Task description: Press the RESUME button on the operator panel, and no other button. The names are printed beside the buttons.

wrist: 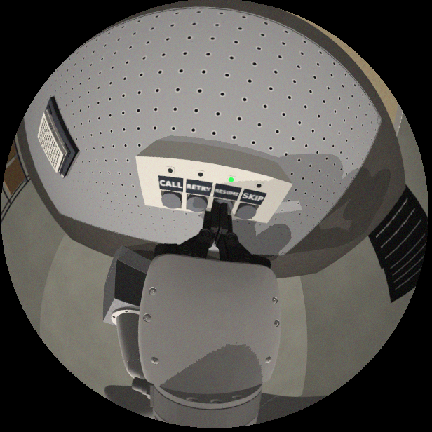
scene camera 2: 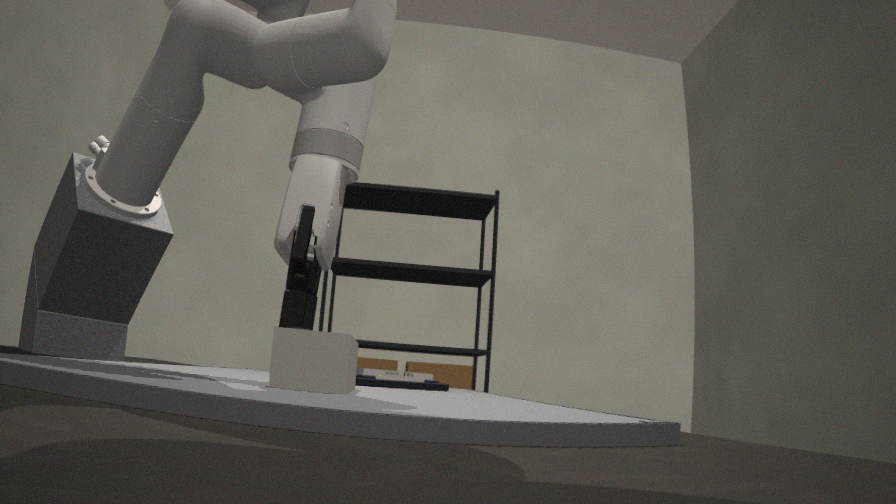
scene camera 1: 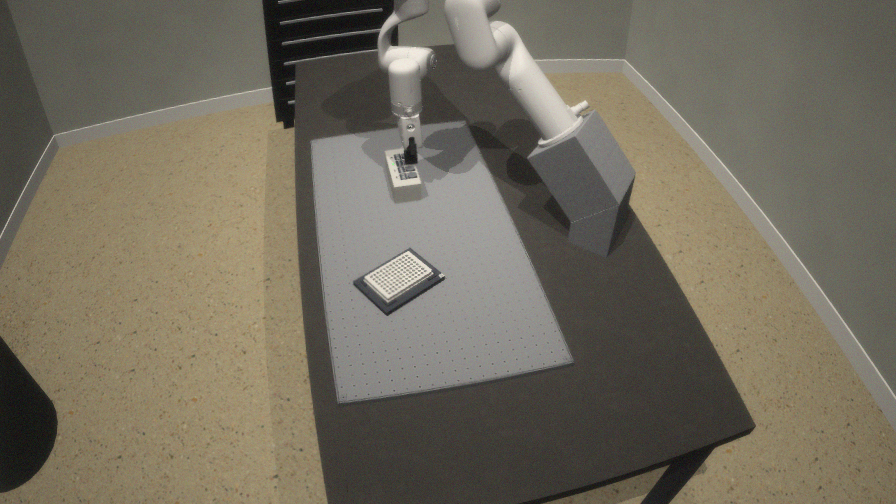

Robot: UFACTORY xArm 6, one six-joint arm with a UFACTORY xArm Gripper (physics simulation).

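Note:
The operator panel [scene camera 1: 406, 193] [scene camera 2: 313, 362] [wrist: 150, 195] is a pale box on the pegboard plate. In the wrist view its grey round buttons are CALL [wrist: 171, 200], RETRY [wrist: 196, 203], RESUME [wrist: 230, 206] and SKIP [wrist: 246, 211], with the names printed above them. A green lamp [wrist: 231, 179] glows above the RESUME label [wrist: 226, 192]; the lamps above the other labels are dark. My gripper [scene camera 1: 411, 161] [scene camera 2: 296, 327] [wrist: 217, 210] is shut and empty. Its fingertips are at the RESUME button and hide part of it. Whether they touch it is hidden.
A white well plate [scene camera 1: 398, 275] [wrist: 51, 145] sits on a dark base [scene camera 1: 388, 308] [wrist: 72, 150] on the grey pegboard plate [scene camera 1: 438, 338] [scene camera 2: 532, 410] [wrist: 210, 60]. The arm's grey pedestal [scene camera 1: 579, 181] [scene camera 2: 93, 263] stands beside the pegboard. A black shelf rack [scene camera 2: 413, 272] stands in the background.

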